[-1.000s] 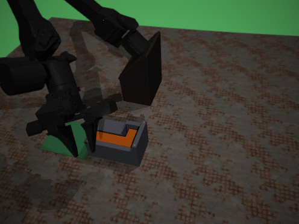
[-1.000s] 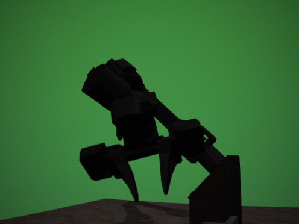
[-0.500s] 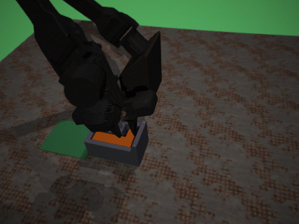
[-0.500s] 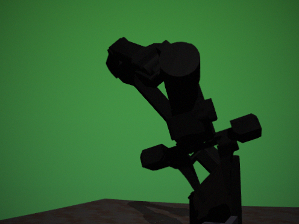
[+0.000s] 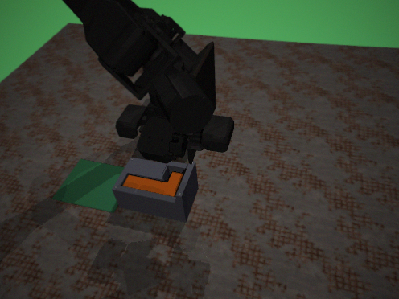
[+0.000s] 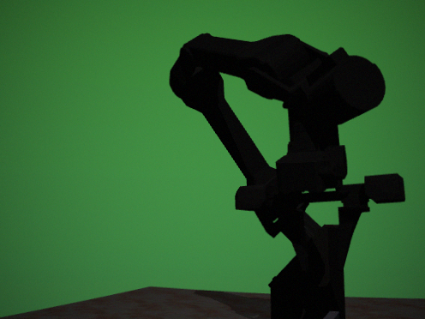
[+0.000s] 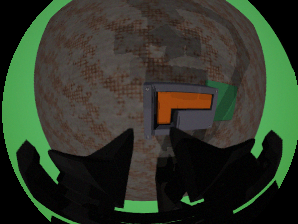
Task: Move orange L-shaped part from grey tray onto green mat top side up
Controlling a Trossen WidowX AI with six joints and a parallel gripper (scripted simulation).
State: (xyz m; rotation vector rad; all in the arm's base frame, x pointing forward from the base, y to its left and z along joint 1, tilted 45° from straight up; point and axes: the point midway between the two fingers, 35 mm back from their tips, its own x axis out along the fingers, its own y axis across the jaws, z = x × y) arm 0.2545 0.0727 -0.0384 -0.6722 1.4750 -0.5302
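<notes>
Right now the orange L-shaped part is 9 cm below my gripper tip and 5 cm to the right of it. From my gripper tip the other things lie so: green mat: 22 cm to the right, 16 cm below, 1 cm ahead.
</notes>
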